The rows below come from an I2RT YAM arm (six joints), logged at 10 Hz.
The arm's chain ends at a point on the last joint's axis. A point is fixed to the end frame.
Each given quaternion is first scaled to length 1.
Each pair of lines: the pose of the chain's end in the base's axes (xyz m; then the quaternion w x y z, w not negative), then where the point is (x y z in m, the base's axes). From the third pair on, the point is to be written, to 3 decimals.
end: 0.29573, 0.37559, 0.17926, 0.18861, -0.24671, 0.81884, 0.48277
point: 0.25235 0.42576 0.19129
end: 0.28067, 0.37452, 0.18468, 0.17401, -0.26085, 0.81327, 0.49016
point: 0.23533 0.42273 0.19748
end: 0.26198, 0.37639, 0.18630, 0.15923, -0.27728, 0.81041, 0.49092
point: 0.215 0.423 0.199
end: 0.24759, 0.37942, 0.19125, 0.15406, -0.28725, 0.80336, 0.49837
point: 0.199 0.424 0.205
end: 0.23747, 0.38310, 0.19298, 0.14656, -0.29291, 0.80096, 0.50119
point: 0.188 0.427 0.207
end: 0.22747, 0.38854, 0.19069, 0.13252, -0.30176, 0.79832, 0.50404
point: 0.177 0.431 0.205
